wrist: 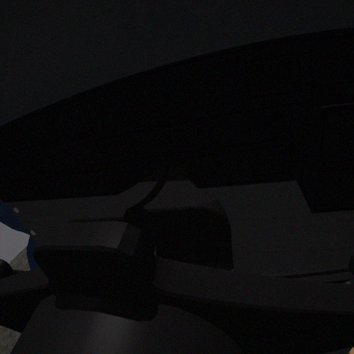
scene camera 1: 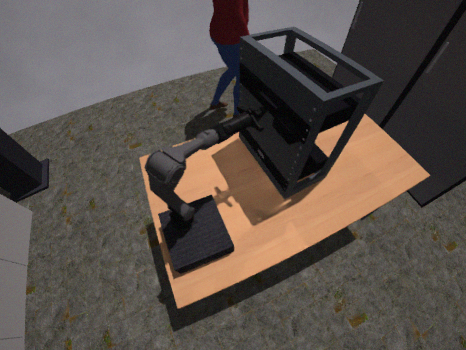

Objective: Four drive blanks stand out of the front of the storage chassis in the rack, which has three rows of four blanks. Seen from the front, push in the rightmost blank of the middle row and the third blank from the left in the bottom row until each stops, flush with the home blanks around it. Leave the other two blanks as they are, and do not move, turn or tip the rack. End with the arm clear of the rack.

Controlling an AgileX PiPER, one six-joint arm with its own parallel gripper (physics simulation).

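Note:
The grey rack (scene camera 1: 287, 75) stands upright on the table, with the black storage chassis (wrist: 150, 135) inside it. In the scene view a dark block (scene camera 1: 290, 128) stands out of the chassis front, right of the gripper. The wrist view is very dark; the chassis's lower edge is stepped, with a lower part (wrist: 332, 197) at the right. Single blanks, rows and how far each stands out cannot be told. My gripper (scene camera 1: 261, 114) (wrist: 175, 175) looks shut and empty, at the rack's front near its left side. Whether its tips touch a blank is hidden in the dark.
The arm reaches from its black base block (scene camera 1: 197, 240) on the wooden table (scene camera 1: 320, 200). The rack's front post (scene camera 1: 305, 150) stands right of the gripper. A person in a red top (scene camera 1: 229, 22) stands behind the rack's left side. Dark cabinets (scene camera 1: 400, 50) stand behind at the right.

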